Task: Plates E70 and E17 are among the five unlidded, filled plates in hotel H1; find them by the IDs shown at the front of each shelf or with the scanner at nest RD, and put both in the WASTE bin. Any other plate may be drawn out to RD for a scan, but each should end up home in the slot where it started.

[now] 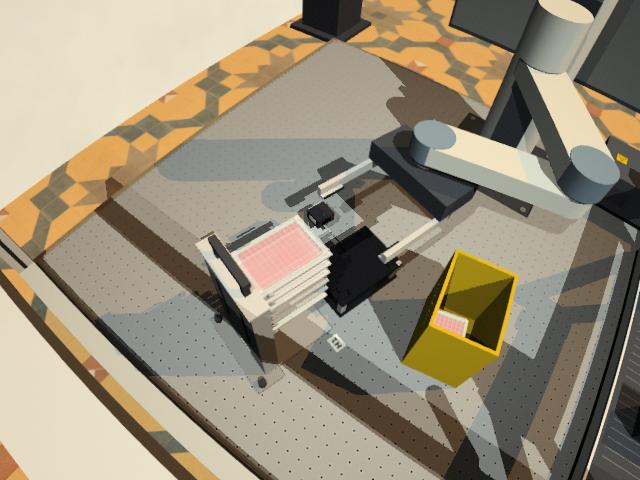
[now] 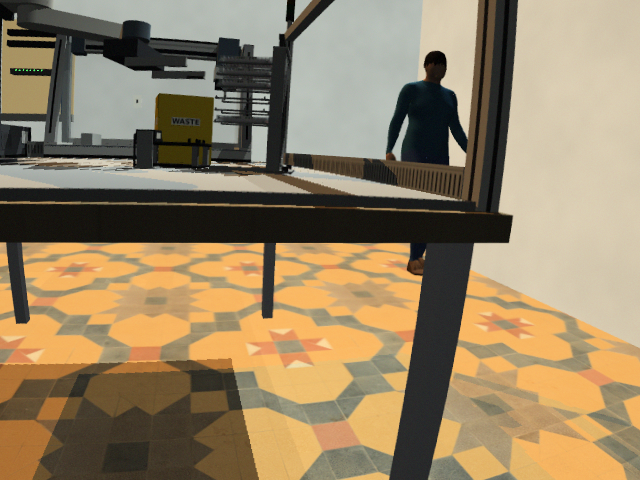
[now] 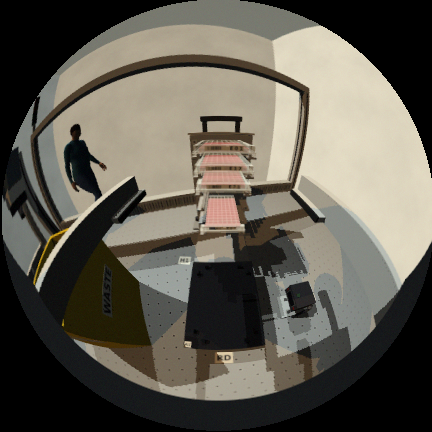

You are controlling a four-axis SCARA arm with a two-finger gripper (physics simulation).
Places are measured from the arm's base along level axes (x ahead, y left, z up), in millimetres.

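Pixels of known places: gripper, fingertip midpoint: [image 1: 349,223] [image 2: 196,69] [image 3: 217,180].
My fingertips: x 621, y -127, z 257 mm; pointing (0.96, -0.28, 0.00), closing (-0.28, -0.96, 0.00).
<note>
Ahead of a thing's pixels: the offset from my fingertips to its top centre. "spot": to the spot under its first point.
My gripper [image 1: 352,224] [image 2: 195,68] [image 3: 217,180] is open and empty, its fingers wide apart above nest RD {46 mm back, 5 mm left, 174 mm down} [image 1: 361,263] [image 3: 225,300] and pointing towards hotel H1 [image 1: 258,304] [image 2: 277,103] [image 3: 220,134]. Nest RD is black and holds no plate. Several pink-filled plates sit stacked apart in H1; the top plate {124 mm ahead, 45 mm right, 24 mm up} [image 1: 281,252] [image 3: 225,147] and the lowest visible plate {124 mm ahead, 45 mm right, 116 mm down} [image 3: 222,212] show clearly. Their IDs are too small to read. The yellow WASTE bin {33 mm back, 237 mm left, 44 mm down} [image 1: 449,361] [image 2: 184,139] [image 3: 125,320] stands beside RD. One pink-filled plate {31 mm back, 238 mm left, 224 mm down} [image 1: 449,324] lies inside it, its ID hidden.
The small black scanner {96 mm back, 122 mm right, 160 mm down} [image 1: 320,213] [image 3: 300,296] stands beside RD, on the side away from the bin. The H1 label {spot: 97 mm ahead, 65 mm left, 244 mm down} [image 1: 336,342] [image 3: 184,260] lies on the table near the hotel. A person [image 2: 431,113] [image 3: 80,155] stands beyond the table.
</note>
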